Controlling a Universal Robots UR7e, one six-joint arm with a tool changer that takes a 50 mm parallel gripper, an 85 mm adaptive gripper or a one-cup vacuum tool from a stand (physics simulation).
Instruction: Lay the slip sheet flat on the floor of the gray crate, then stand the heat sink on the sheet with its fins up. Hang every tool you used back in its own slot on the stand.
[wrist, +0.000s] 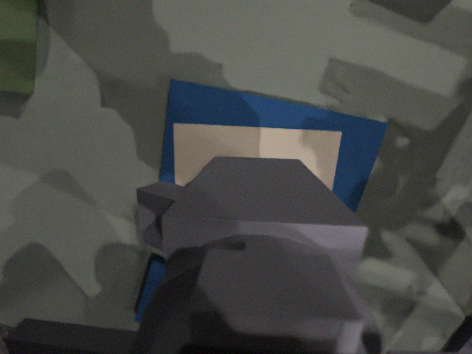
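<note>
The slip sheet (215, 145) is a thin beige rectangle. It lies flat on a larger blue panel (212, 102), and its near part is hidden behind the tool. My tool (265, 192), a dark grey block-shaped body, reaches in from the bottom of the wrist view and hangs over the sheet's near part. Its working end is hidden behind its own body, so contact with the sheet cannot be seen, nor whether it is open or shut. The gray crate, the heat sink and the tool stand cannot be made out in this view.
A green block (17, 50) stands at the upper left edge. A dark object (417, 7) shows at the top right. A small blue piece (151, 290) shows left of the tool body. A dark bar (75, 334) crosses the lower left. Shadows fall across the grey surface.
</note>
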